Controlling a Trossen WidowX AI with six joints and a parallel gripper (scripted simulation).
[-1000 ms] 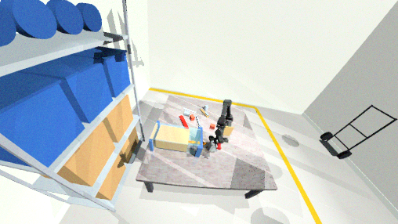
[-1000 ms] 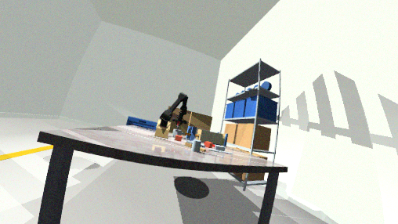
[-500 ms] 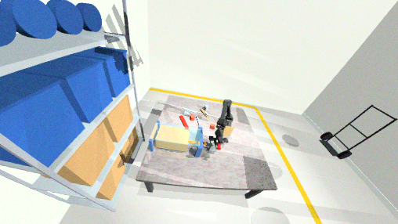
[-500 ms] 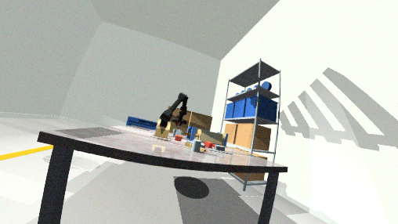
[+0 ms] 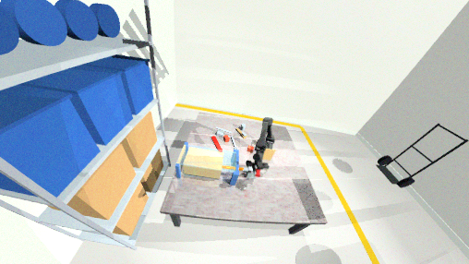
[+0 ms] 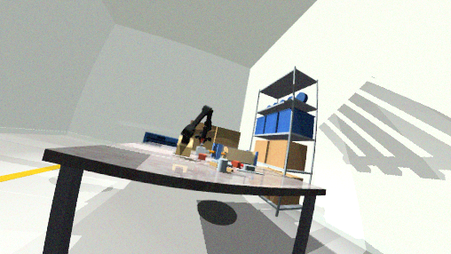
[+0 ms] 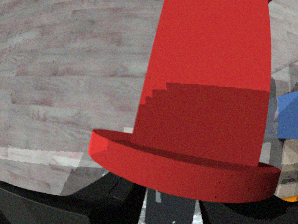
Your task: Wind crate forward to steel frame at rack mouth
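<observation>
Now: gripper tip 8 cm to the left of the winch, 8 cm above it and 1 cm past it. Also, from my gripper tip: red bar: 37 cm to the right, 37 cm ahead, 11 cm below.
</observation>
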